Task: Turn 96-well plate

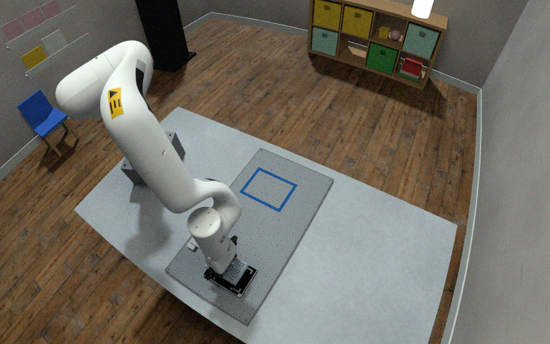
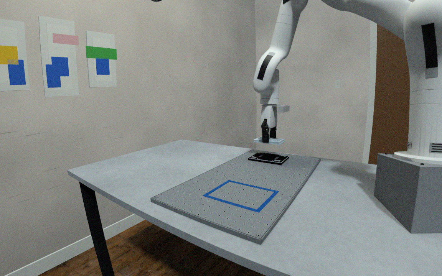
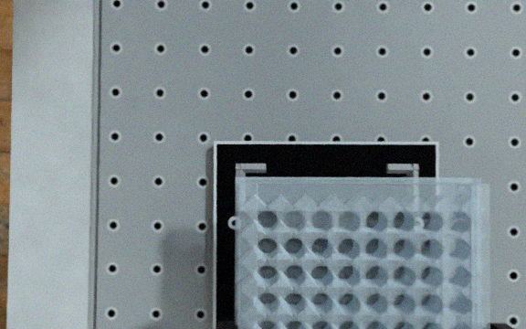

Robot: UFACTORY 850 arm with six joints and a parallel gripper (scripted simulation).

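Now: the black plate nest N1 100 mm below my hand. Round my hand: 96-well plate 10 mm below.
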